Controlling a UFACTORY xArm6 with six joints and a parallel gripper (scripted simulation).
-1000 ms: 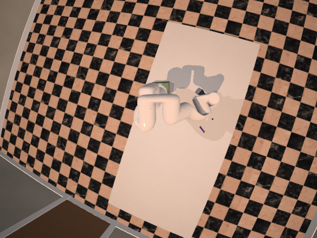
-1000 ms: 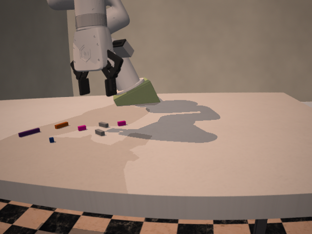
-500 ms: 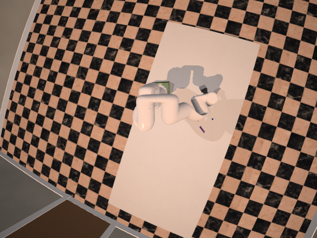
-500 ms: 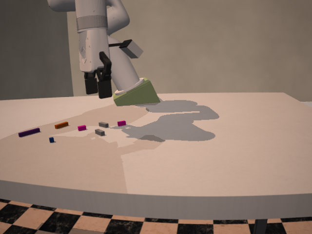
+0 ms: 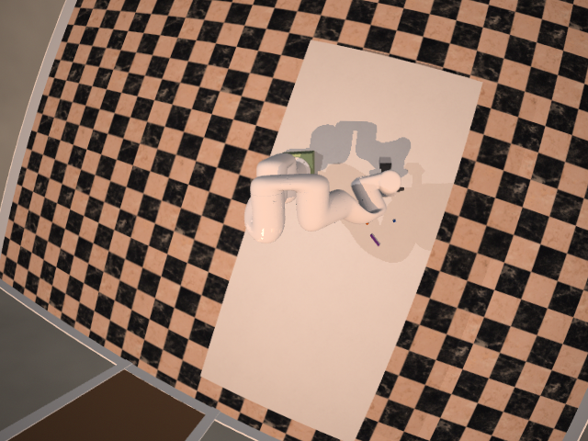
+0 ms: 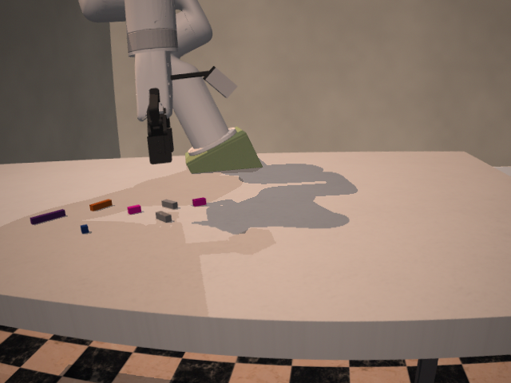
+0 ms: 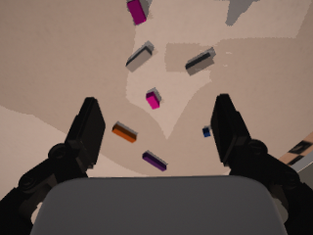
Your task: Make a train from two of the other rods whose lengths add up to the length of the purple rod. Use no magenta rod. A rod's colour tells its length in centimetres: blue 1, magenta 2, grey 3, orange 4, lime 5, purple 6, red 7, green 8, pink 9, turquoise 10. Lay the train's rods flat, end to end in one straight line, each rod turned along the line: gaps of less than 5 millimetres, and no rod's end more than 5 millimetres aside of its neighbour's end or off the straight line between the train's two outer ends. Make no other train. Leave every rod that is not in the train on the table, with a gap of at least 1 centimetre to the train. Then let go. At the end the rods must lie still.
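My hand is 3 cm past the orange rod, 13 cm to the left of it and 9 cm above it. From my hand the other things lie so: purple rod 4 cm ahead, 20 cm to the right, 9 cm below; then small blue rod 10 cm ahead, 10 cm to the right, 9 cm below.
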